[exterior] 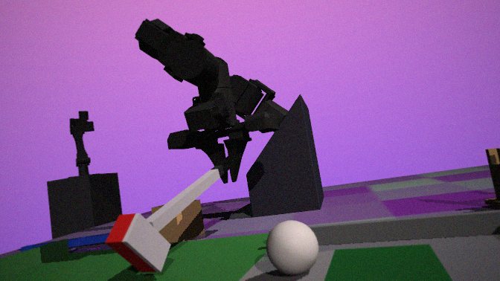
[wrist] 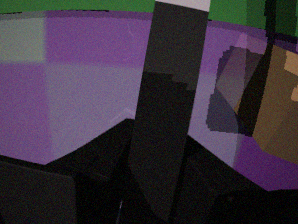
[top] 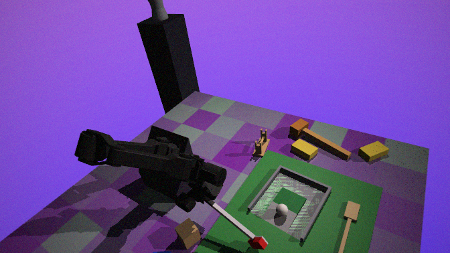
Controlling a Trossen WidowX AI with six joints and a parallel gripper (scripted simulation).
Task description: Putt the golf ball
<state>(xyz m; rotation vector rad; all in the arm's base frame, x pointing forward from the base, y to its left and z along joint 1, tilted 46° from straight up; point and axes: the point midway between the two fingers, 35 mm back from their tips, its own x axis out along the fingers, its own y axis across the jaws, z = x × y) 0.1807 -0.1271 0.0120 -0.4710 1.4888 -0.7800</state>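
The red putter lies 12 cm ahead of my gripper tip, 2 cm to the right of it and 1 cm below it. The rest, counted from my gripper tip: small wooden stand 5 cm ahead, 42 cm to the left, 5 cm below; then blue mallet 5 cm behind, 32 cm to the right, 7 cm below; then white golf ball 25 cm ahead, 11 cm to the left, 5 cm below.
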